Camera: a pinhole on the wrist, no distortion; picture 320 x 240 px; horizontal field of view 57.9 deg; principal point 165.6 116.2 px. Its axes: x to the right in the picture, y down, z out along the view. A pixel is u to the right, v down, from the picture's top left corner.
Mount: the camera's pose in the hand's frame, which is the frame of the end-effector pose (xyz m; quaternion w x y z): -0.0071 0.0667 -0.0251 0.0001 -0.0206 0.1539 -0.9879
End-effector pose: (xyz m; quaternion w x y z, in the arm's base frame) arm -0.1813 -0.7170 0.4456 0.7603 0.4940 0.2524 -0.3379
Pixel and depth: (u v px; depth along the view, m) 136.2 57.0 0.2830
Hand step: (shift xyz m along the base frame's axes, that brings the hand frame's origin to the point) 0.0621 -0.2390 0.0971
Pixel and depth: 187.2 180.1 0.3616
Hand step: -0.0892 -0.3014 0.0586
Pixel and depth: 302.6 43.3 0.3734
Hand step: -0.0582 -0.2812 0.2855
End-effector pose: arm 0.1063 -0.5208 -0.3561 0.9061 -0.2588 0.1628 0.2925
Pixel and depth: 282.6 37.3 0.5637
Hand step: -0.1070 0.2541 0.5405
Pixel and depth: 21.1 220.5 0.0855
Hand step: 0.0295 0.0509 0.0150
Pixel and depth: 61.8 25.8 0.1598
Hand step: 0.0237 0.1502 0.0636
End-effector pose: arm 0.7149 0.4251 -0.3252 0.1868 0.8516 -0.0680 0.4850
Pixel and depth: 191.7 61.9 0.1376
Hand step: 0.0696 -0.0903 -0.0518
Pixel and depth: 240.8 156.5 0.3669
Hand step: 0.2325 -0.0390 -0.2421
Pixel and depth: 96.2 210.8 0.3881
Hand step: 0.3452 0.0487 -0.0961
